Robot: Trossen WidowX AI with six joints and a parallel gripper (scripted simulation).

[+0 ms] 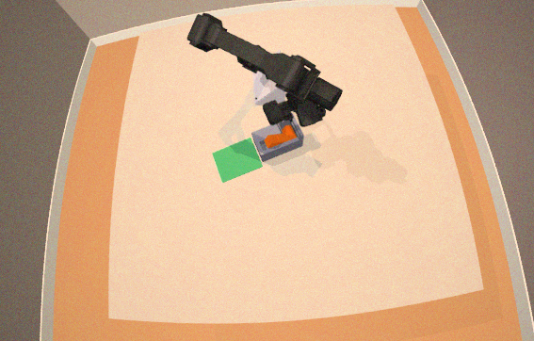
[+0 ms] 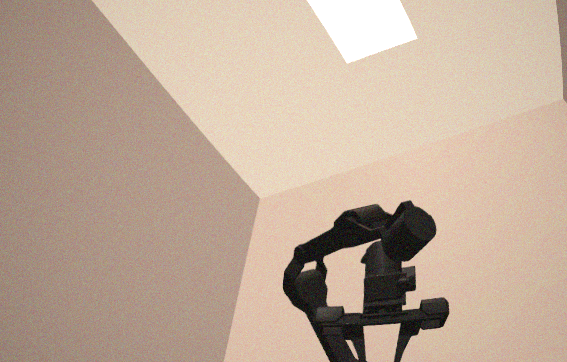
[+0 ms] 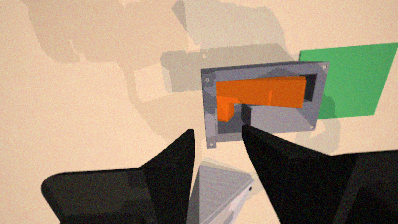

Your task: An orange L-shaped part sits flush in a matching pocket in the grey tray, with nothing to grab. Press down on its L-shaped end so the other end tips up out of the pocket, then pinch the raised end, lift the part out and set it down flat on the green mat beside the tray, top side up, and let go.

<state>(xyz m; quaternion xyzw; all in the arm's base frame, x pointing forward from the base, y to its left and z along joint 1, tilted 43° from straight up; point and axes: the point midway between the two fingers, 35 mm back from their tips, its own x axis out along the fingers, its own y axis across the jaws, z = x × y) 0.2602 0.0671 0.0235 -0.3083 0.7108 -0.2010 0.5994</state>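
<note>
Right now the orange L-shaped part is 40 mm to the right of my gripper tip and 100 mm below it. Round my gripper tip: green mat 40 mm ahead, 220 mm to the right, 160 mm below.
</note>
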